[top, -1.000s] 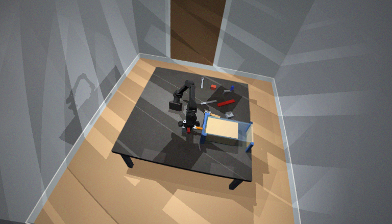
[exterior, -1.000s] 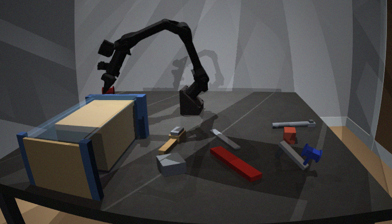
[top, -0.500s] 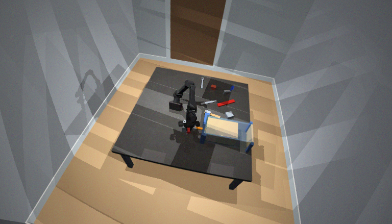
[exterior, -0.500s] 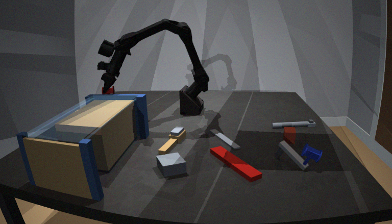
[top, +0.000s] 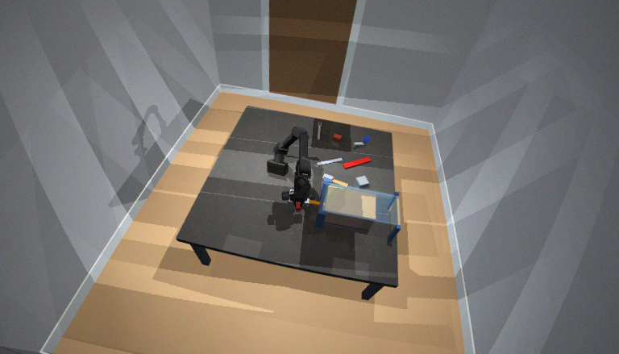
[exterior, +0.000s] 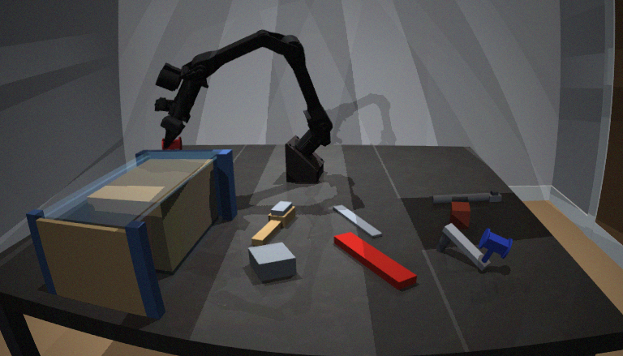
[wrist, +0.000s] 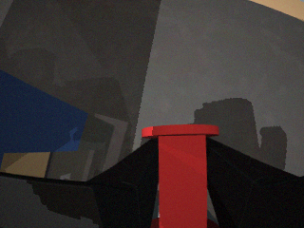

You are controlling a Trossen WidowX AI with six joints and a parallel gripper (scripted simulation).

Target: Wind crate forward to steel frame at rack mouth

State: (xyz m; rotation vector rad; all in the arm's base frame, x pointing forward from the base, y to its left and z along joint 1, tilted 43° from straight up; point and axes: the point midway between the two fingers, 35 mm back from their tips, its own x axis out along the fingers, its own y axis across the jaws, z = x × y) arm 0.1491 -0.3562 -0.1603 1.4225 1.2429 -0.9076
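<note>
My gripper tip is now 2 cm to the right of the red spool-shaped grip and 1 cm above it. The rest, counted from my gripper tip: grey winch (11 cm to the left, 11 cm below, 4 cm behind); clear-panelled cubby (38 cm ahead, 7 cm to the left, 3 cm below); wooden-handled tool (33 cm to the left, 23 cm ahead, 13 cm below).
</note>
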